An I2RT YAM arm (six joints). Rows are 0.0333 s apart.
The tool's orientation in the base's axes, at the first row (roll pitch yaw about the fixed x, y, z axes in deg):
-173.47, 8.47, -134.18
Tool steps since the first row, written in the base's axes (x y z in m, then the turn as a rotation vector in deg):
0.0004, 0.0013, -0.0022, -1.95, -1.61, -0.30
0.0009, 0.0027, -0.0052, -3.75, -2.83, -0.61
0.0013, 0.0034, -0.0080, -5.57, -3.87, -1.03
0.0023, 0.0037, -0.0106, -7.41, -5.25, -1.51
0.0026, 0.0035, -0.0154, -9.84, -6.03, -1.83
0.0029, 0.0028, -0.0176, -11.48, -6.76, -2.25
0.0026, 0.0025, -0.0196, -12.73, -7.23, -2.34
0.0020, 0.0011, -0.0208, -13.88, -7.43, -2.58
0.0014, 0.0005, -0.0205, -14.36, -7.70, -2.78
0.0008, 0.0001, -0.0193, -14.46, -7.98, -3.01
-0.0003, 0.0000, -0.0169, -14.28, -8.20, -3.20
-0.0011, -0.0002, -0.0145, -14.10, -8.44, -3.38
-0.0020, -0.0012, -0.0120, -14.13, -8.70, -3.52
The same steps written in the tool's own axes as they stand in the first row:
-0.0009, 0.0009, 0.0023, 2.53, 0.27, -0.10
-0.0018, 0.0019, 0.0053, 4.68, 0.70, -0.16
-0.0021, 0.0024, 0.0082, 6.74, 1.29, -0.11
-0.0026, 0.0022, 0.0109, 9.05, 1.66, -0.01
-0.0020, 0.0024, 0.0157, 11.33, 2.85, -0.16
-0.0014, 0.0019, 0.0179, 13.04, 3.54, -0.07
-0.0007, 0.0021, 0.0198, 14.25, 4.09, -0.22
0.0009, 0.0017, 0.0208, 15.22, 4.78, -0.20
0.0017, 0.0017, 0.0204, 15.77, 4.95, -0.10
0.0022, 0.0017, 0.0191, 16.07, 4.85, 0.10
0.0027, 0.0021, 0.0166, 16.13, 4.59, 0.31
0.0030, 0.0023, 0.0140, 16.20, 4.32, 0.52
0.0040, 0.0019, 0.0114, 16.43, 4.17, 0.64

